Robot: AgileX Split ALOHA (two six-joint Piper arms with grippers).
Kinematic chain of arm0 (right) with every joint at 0, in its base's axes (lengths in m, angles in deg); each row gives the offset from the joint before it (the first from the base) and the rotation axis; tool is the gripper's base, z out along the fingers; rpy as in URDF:
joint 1: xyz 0 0 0.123 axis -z
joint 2: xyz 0 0 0 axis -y
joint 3: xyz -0.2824 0 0.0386 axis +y
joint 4: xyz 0.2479 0 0.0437 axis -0.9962 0 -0.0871
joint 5: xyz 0 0 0 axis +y
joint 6: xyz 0.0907 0 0.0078 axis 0.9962 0 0.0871
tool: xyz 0 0 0 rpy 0 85 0
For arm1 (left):
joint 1: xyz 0 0 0.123 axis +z
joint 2: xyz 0 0 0 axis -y
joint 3: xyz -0.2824 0 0.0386 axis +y
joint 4: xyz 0.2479 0 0.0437 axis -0.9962 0 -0.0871
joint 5: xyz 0 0 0 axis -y
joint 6: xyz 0.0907 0 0.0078 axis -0.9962 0 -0.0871
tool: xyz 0 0 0 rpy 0 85 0
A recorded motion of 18 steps. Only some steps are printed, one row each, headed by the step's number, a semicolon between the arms.
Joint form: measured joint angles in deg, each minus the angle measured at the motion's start. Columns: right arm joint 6, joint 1, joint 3, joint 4, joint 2, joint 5; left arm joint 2, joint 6, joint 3, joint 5, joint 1, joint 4.
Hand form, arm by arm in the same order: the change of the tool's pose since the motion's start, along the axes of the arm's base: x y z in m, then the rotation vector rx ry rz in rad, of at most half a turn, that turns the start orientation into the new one. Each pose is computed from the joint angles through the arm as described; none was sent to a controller.
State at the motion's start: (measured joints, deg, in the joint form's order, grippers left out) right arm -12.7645 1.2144 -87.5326 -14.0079 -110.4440 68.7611; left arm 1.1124 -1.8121 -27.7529 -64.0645 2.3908 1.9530
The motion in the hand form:
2: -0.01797 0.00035 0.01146 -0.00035 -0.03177 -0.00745; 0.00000 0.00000 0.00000 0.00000 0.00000 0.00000
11: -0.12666 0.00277 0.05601 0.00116 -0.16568 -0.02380; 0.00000 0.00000 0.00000 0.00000 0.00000 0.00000
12: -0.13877 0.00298 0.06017 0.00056 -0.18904 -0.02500; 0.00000 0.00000 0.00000 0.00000 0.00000 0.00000
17: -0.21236 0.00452 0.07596 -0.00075 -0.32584 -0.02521; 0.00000 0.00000 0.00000 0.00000 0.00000 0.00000
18: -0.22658 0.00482 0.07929 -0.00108 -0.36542 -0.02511; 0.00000 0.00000 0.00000 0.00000 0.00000 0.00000
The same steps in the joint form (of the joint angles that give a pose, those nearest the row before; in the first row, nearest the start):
2: 0.00 0.00 4.50 -0.15 4.73 -1.64; 0.00 0.00 0.00 0.00 0.00 0.00
11: 0.00 0.00 25.73 -0.62 30.36 -5.02; 0.00 0.00 0.00 0.00 0.00 0.00
12: 0.00 0.00 27.65 -0.62 33.34 -5.31; 0.00 0.00 0.00 0.00 0.00 0.00
17: 0.00 0.00 38.06 -0.62 51.46 -5.43; 0.00 0.00 0.00 0.00 0.00 0.00
18: 0.00 0.00 39.60 -0.62 55.27 -5.43; 0.00 0.00 0.00 0.00 0.00 0.00

